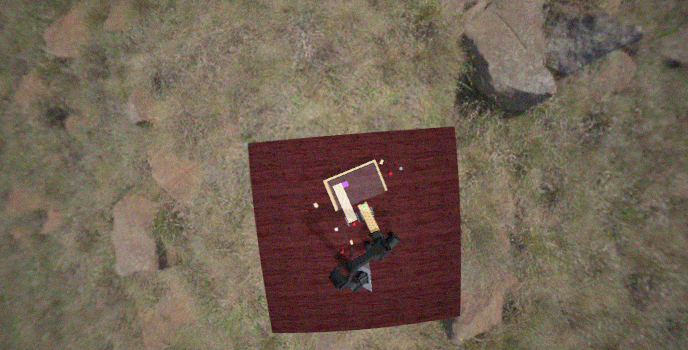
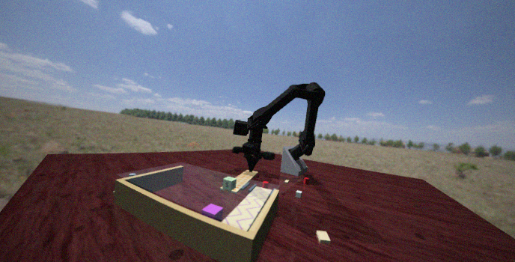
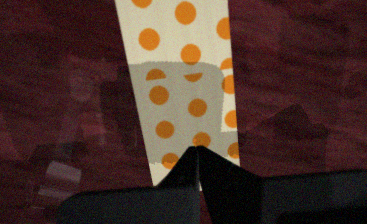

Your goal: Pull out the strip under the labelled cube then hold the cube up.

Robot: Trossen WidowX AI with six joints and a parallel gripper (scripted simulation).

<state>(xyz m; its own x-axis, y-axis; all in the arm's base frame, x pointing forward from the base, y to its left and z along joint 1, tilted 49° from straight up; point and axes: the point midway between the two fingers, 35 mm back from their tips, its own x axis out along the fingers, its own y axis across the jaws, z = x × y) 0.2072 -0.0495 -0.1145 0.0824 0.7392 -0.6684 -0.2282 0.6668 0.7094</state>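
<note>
Now: gripper tip 100 mm short of the orange-dotted cream strip and 30 mm to the right of it. The rest, counted from my gripper tip: white cube: 80 mm ahead, 250 mm to the left; then grey disc: 400 mm ahead, 190 mm to the right; then tan block: 250 mm ahead, 350 mm to the left.
</note>
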